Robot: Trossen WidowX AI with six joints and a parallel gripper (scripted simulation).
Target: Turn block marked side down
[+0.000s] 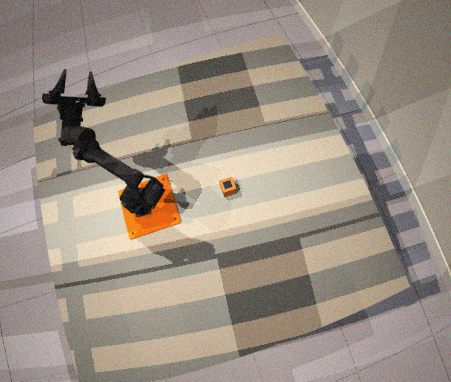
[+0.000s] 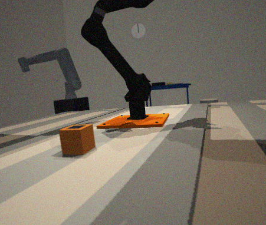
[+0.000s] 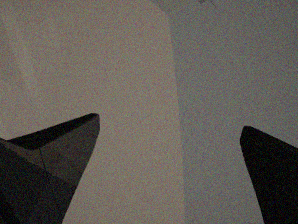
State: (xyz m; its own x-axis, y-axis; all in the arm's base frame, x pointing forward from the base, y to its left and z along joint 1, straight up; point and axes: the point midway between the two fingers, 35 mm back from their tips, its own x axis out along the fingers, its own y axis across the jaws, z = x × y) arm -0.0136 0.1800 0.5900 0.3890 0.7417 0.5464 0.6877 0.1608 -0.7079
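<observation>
The orange block lies 34 cm ahead of my gripper tip, 22 cm to the right of it and 58 cm below it.
</observation>
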